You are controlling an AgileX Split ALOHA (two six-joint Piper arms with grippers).
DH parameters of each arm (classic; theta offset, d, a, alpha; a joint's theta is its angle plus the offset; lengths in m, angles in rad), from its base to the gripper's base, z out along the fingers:
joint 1: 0 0.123 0 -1.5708
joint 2: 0.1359 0 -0.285 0
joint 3: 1.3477 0 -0.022 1.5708
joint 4: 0 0.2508 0 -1.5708
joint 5: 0 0 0.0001 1.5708
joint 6: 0 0.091 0 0
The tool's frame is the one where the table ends.
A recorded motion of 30 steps. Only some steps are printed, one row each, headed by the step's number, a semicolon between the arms.
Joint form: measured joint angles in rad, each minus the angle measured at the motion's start. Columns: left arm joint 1, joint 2, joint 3, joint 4, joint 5, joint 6; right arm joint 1, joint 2, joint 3, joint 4, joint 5, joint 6.
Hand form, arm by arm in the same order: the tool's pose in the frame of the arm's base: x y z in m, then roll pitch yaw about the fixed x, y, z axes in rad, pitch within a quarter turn. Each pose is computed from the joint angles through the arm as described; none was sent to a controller.
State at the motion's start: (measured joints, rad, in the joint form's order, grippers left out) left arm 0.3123 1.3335 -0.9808 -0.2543 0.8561 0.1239; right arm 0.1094 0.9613 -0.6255 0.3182 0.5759 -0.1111
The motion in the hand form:
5: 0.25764 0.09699 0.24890 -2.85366 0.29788 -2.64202; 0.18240 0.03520 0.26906 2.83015 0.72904 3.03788
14: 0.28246 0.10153 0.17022 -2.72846 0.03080 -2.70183; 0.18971 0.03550 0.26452 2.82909 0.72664 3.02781
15: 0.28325 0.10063 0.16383 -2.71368 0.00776 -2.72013; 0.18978 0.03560 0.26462 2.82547 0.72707 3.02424
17: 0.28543 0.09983 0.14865 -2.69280 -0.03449 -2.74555; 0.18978 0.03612 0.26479 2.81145 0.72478 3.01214
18: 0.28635 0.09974 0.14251 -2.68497 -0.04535 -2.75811; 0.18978 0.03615 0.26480 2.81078 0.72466 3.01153
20: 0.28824 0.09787 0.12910 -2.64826 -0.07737 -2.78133; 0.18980 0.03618 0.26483 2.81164 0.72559 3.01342
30: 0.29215 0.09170 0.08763 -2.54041 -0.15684 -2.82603; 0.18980 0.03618 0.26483 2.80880 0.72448 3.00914
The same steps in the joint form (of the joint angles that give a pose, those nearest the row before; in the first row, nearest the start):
5: 0.1370 0.1269 0.0000 -0.0975 0.0417 0.0512; 0.0000 0.0208 0.0000 0.0000 -0.0189 -0.0009
14: 0.1551 0.4140 0.0009 -0.2666 0.0846 0.2322; 0.0000 0.0558 0.0000 0.0076 -0.0527 -0.0052
15: 0.1551 0.4372 0.0008 -0.2797 0.0967 0.2567; 0.0000 0.0558 0.0000 0.0104 -0.0538 -0.0052
17: 0.1542 0.4902 0.0009 -0.2991 0.1041 0.2945; 0.0000 0.0558 0.0000 0.0225 -0.0538 -0.0065
18: 0.1542 0.5113 0.0009 -0.3073 0.1031 0.3150; 0.0000 0.0558 0.0000 0.0230 -0.0538 -0.0063
20: 0.1542 0.5600 0.0009 -0.3430 0.1130 0.3632; 0.0000 0.0558 0.0000 0.0239 -0.0542 -0.0088
30: 0.1532 0.7089 0.0009 -0.4526 0.1257 0.4953; 0.0000 0.0558 0.0000 0.0239 -0.0542 -0.0054

